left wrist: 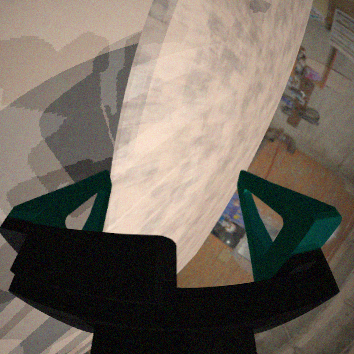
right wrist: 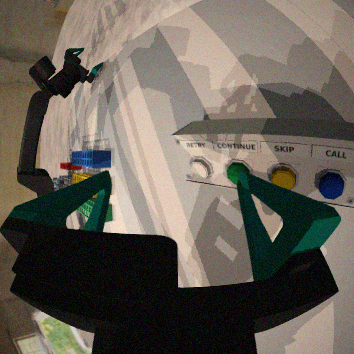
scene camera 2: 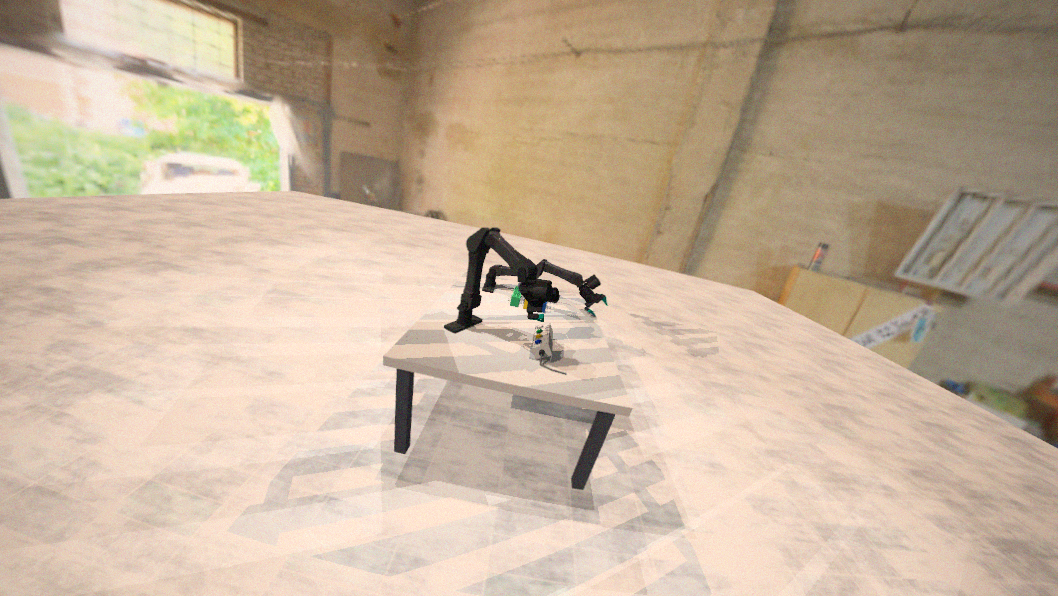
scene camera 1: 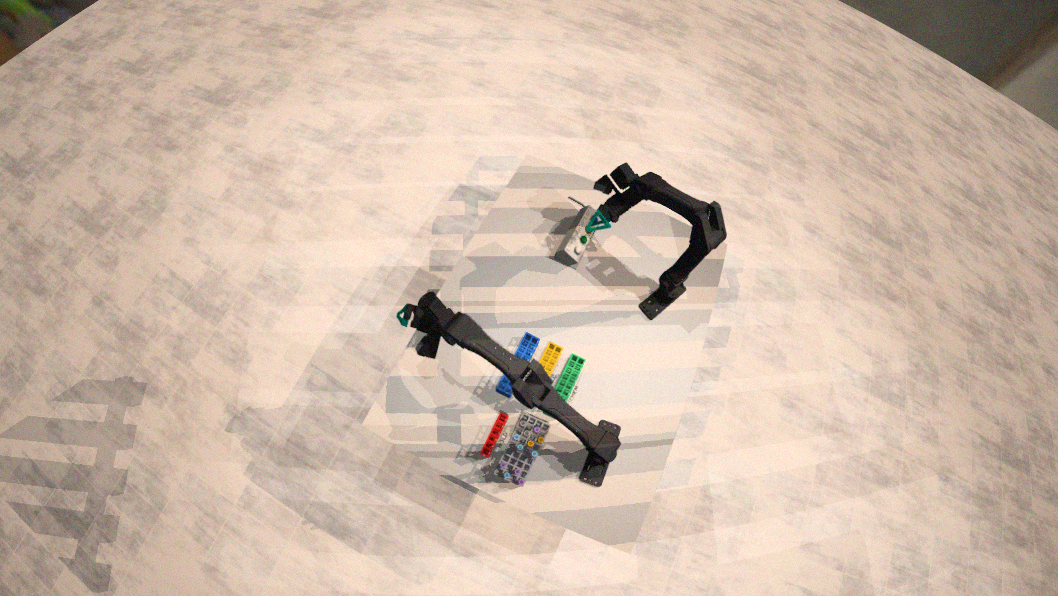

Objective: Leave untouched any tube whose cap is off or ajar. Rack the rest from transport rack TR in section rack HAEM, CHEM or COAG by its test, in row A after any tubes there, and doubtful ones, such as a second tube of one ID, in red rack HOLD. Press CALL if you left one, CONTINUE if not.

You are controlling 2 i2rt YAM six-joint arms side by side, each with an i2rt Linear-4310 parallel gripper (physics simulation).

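Pixels of known places: left gripper, fingertip midpoint: (left wrist: pixel 173 176) (right wrist: pixel 92 55) (scene camera 2: pixel 601 311) (scene camera 1: pixel 409 319); right gripper, fingertip midpoint: (right wrist: pixel 173 177) (scene camera 2: pixel 544 311) (scene camera 1: pixel 588 227); left arm's base, link origin: (scene camera 2: pixel 489 286) (scene camera 1: pixel 600 453); right arm's base, link origin: (scene camera 2: pixel 463 324) (scene camera 1: pixel 662 298).
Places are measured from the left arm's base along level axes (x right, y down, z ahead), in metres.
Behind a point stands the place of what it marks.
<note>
My left gripper (scene camera 1: pixel 403 315) {y -0.039, x 0.152, z 0.707 m} (scene camera 2: pixel 598 306) {y -0.039, x 0.152, z 0.707 m} (left wrist: pixel 173 176) {y -0.039, x 0.152, z 0.707 m} (right wrist: pixel 92 55) {y -0.039, x 0.152, z 0.707 m} is open and empty, raised away from the racks. My right gripper (scene camera 1: pixel 598 220) {y -0.157, x 0.631, z 0.292 m} (scene camera 2: pixel 540 316) {y -0.157, x 0.631, z 0.292 m} (right wrist: pixel 173 177) {y -0.157, x 0.631, z 0.292 m} is open and empty by the button box (scene camera 1: pixel 567 251) {y -0.077, x 0.566, z 0.328 m} (scene camera 2: pixel 542 349) {y -0.055, x 0.781, z 0.302 m} (right wrist: pixel 260 139) {y -0.081, x 0.673, z 0.325 m}. One fingertip overlaps the green CONTINUE button (right wrist: pixel 235 171) {y -0.072, x 0.642, z 0.294 m}; contact is unclear. The blue CALL button (right wrist: pixel 331 185) {y -0.071, x 0.742, z 0.283 m} is farther right. The grey transport rack (scene camera 1: pixel 524 460) {y -0.014, x -0.103, z 0.209 m} holds several tubes with purple, light blue and orange caps. The red rack (scene camera 1: pixel 494 433) {y -0.008, x -0.062, z 0.321 m} (right wrist: pixel 66 165) {y -0.055, x -0.024, z 0.318 m} is beside it. Cap seating and labels are too small to tell.
Blue (scene camera 1: pixel 527 347) {y -0.057, x 0.211, z 0.329 m} (right wrist: pixel 92 158) {y -0.055, x 0.254, z 0.328 m}, yellow (scene camera 1: pixel 551 357) {y -0.057, x 0.211, z 0.250 m} (right wrist: pixel 81 178) {y -0.029, x 0.084, z 0.268 m} and green (scene camera 1: pixel 570 376) {y -0.057, x 0.177, z 0.176 m} (right wrist: pixel 111 212) {y -0.002, x 0.248, z 0.173 m} racks stand together, partly under the left arm (scene camera 1: pixel 488 349) {y -0.243, x 0.110, z 0.411 m} in scene camera 1. Which tubes they hold is unclear. A cable (scene camera 2: pixel 553 367) {y -0.007, x 0.835, z 0.354 m} trails from the button box.
</note>
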